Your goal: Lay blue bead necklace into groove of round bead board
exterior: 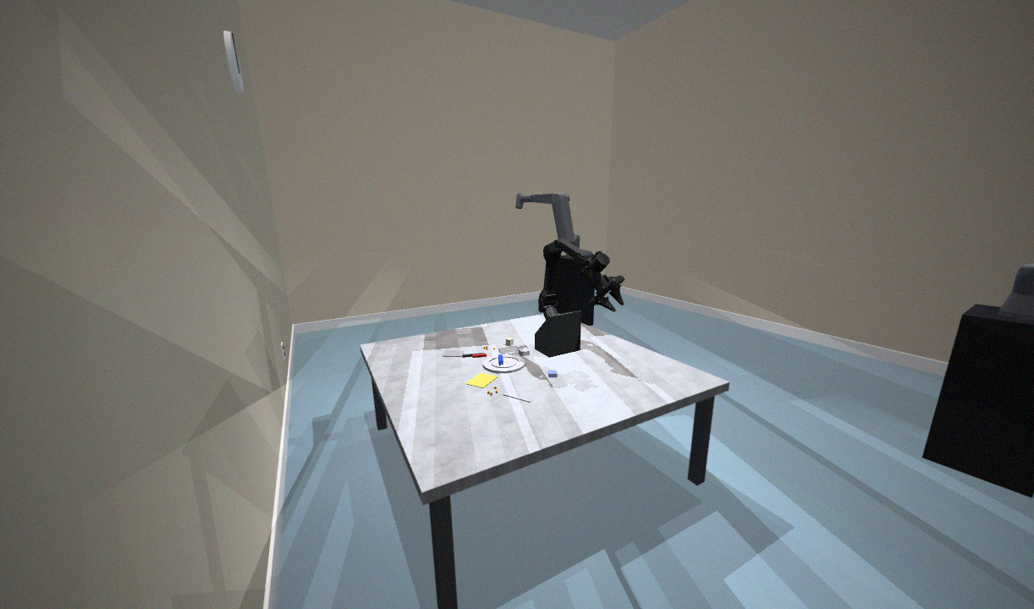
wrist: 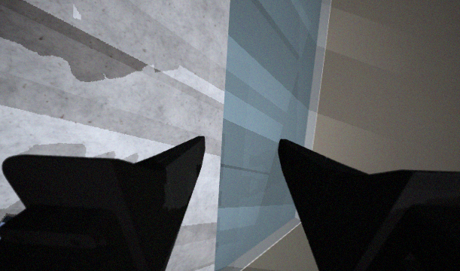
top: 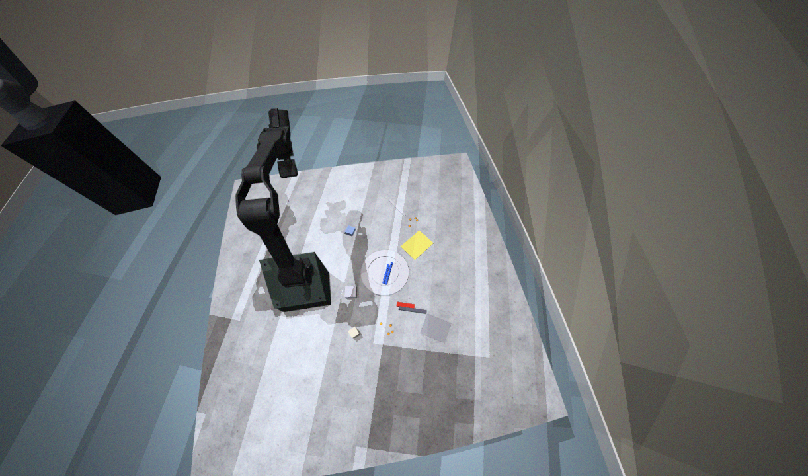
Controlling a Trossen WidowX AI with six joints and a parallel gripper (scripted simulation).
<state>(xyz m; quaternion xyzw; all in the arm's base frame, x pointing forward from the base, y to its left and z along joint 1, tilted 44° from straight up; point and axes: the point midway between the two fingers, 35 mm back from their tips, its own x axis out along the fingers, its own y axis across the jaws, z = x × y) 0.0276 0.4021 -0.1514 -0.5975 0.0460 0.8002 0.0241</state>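
Now: gripper tip 44 cm to the left of the round white bead board, 32 cm above it and 28 cm short of it. The rest, counted from my gripper tip: thin rod: 41 cm ahead, 32 cm below, 13 cm to the right; blue block: 32 cm below, 21 cm to the right, 17 cm ahead; yellow sheet: 45 cm ahead, 35 cm to the right, 32 cm below.
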